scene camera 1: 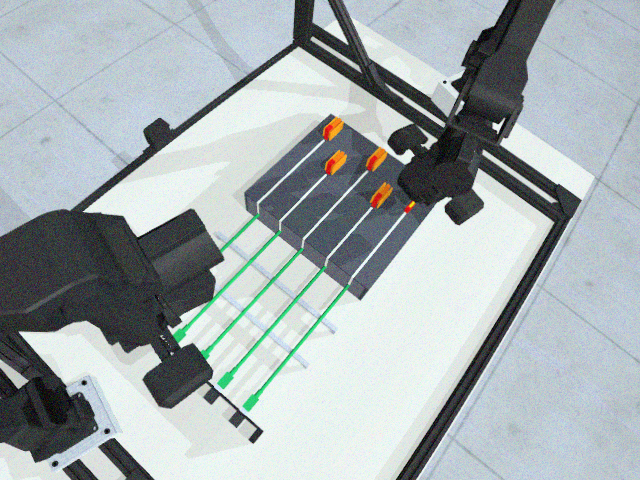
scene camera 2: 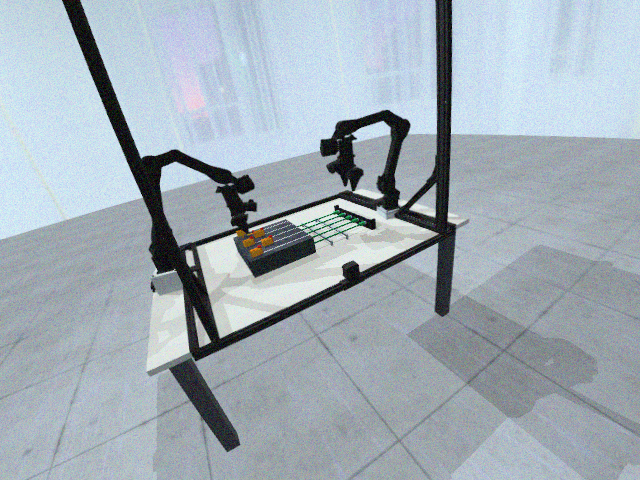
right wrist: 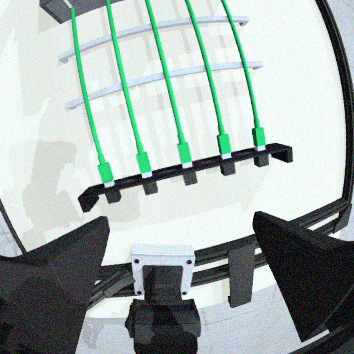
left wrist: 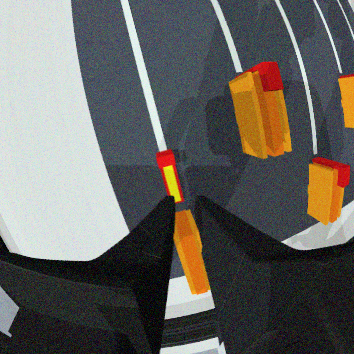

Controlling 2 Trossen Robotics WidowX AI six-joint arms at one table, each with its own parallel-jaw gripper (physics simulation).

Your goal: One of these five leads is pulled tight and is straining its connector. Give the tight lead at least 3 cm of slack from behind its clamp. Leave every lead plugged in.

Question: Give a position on an orange clamp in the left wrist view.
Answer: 186, 237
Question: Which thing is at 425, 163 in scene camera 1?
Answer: My left gripper.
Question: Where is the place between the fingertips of my right gripper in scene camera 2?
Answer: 349, 188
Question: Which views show my right gripper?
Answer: Scene camera 1, scene camera 2 and the right wrist view only.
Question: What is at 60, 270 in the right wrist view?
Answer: My right gripper.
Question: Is my right gripper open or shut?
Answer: Open.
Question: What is my right gripper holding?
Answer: Nothing.
